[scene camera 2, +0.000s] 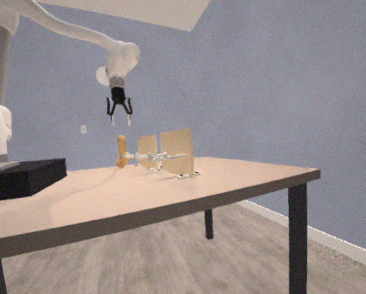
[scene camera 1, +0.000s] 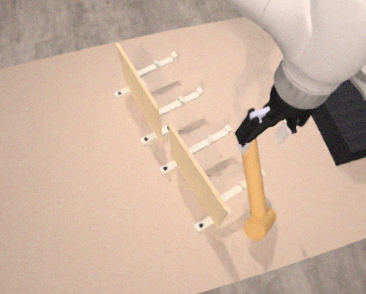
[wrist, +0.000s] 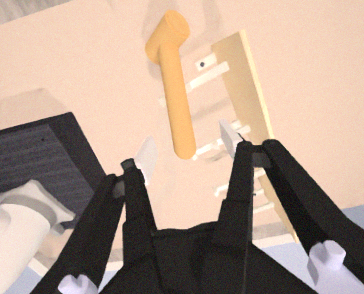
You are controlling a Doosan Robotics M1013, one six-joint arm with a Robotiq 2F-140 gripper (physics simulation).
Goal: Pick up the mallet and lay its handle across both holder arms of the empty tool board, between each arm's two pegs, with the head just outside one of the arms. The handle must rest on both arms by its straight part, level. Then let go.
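The orange mallet (scene camera 1: pixel 254 180) (scene camera 2: pixel 121 149) (wrist: pixel 175 95) stands on its head with its handle pointing up, beside the nearer tool board (scene camera 1: pixel 194 172) (scene camera 2: pixel 146 145) (wrist: pixel 241 90). That board's two arms (scene camera 1: pixel 202 145) (wrist: pixel 212 75) carry no tool. The other tool board (scene camera 1: pixel 137 89) (scene camera 2: pixel 179 145) also carries no tool on its arms (scene camera 1: pixel 182 101). My gripper (scene camera 1: pixel 263 140) (scene camera 2: pixel 121 120) (wrist: pixel 187 137) is open and empty, pointing down above the handle's upper end, with a gap between in scene camera 2. In the wrist view the handle's end appears between the fingertips, farther from the camera.
The boards stand in a row on the table (scene camera 1: pixel 75 200) (scene camera 2: pixel 115 195), their arms reaching toward the mallet's side. A black base block (scene camera 1: pixel 345 127) (scene camera 2: pixel 37 175) (wrist: pixel 40 155) is on the robot's side. The table edge lies beyond the mallet's head.
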